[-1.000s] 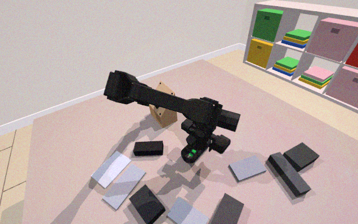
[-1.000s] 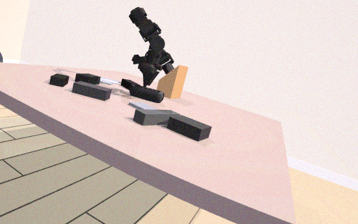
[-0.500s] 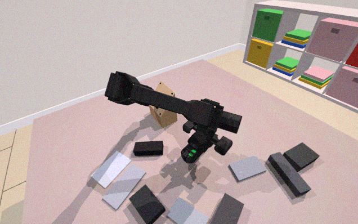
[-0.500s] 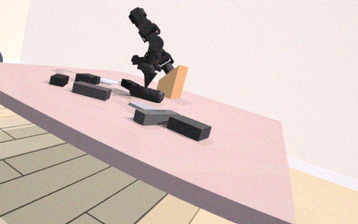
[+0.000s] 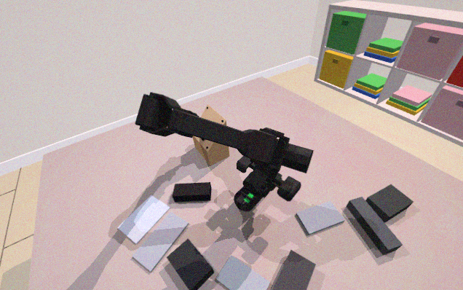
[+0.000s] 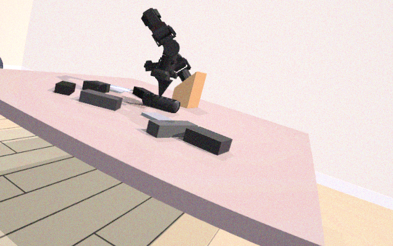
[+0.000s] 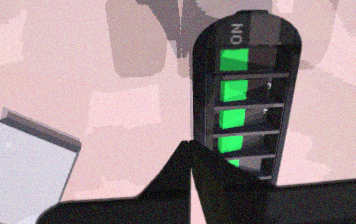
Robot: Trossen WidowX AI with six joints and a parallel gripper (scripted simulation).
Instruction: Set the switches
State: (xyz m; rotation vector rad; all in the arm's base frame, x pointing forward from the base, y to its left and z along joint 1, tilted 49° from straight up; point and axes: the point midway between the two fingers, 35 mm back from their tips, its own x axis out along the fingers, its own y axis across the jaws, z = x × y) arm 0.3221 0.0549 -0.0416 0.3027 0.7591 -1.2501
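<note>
The dark module is 200 mm to the right of my gripper tip, 140 mm behind it and 40 mm below it.
</note>
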